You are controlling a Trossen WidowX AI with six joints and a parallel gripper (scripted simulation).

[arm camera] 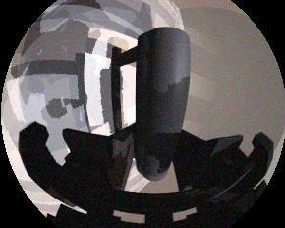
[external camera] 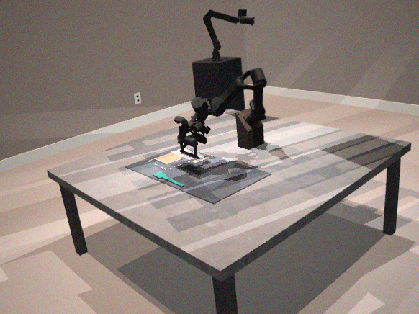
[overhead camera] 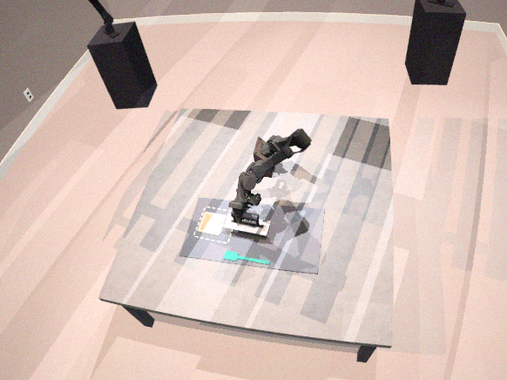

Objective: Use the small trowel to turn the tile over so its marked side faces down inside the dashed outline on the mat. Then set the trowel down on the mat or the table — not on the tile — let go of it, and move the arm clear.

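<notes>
My gripper tip is 14 cm above the grey mat, 5 cm to the right of it and 2 cm past it. Also, from my gripper tip: teal trowel 12 cm ahead, 11 cm below, 1 cm to the left; tile 16 cm to the right, 11 cm below, 6 cm behind.
</notes>
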